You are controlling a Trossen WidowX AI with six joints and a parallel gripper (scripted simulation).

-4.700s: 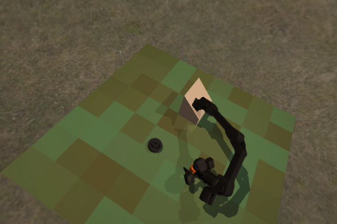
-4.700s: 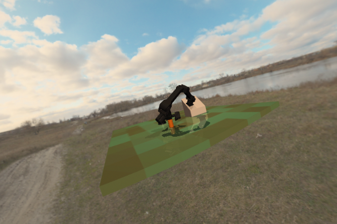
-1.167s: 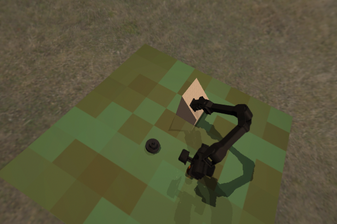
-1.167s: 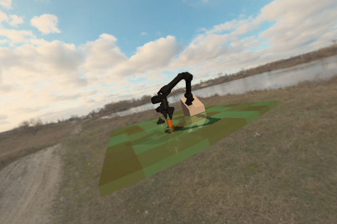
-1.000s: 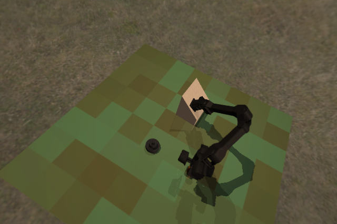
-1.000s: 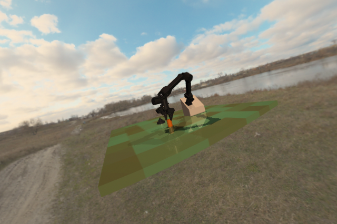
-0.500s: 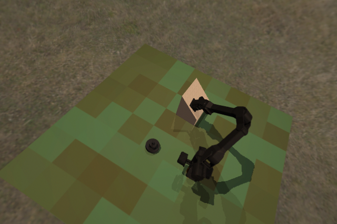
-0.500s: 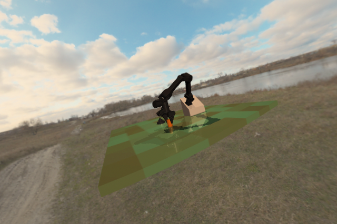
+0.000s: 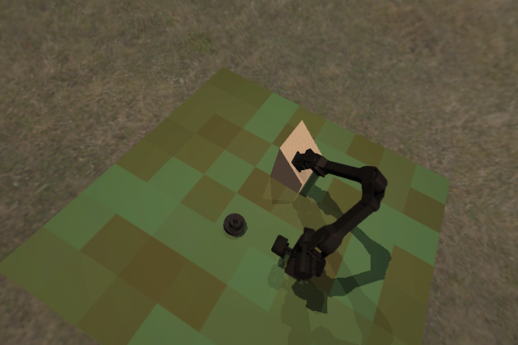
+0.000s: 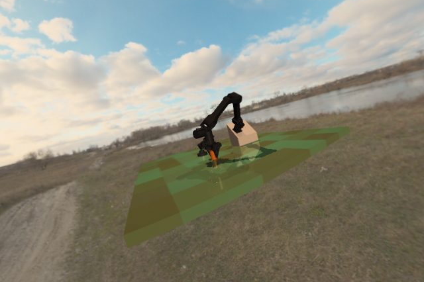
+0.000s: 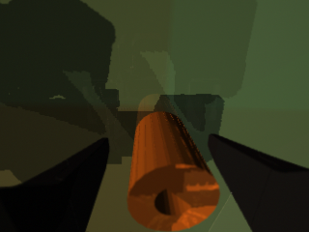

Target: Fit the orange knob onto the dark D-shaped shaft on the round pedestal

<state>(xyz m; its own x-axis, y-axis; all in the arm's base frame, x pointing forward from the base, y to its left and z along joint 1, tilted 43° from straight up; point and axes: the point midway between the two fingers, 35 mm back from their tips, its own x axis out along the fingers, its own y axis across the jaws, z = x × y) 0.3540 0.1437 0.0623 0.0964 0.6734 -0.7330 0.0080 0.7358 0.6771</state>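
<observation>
The dark round pedestal lies 26 cm to the right of my gripper tip, 2 cm behind it and 2 cm above it. Also, from my gripper tip: orange knob: 2 cm above.
</observation>
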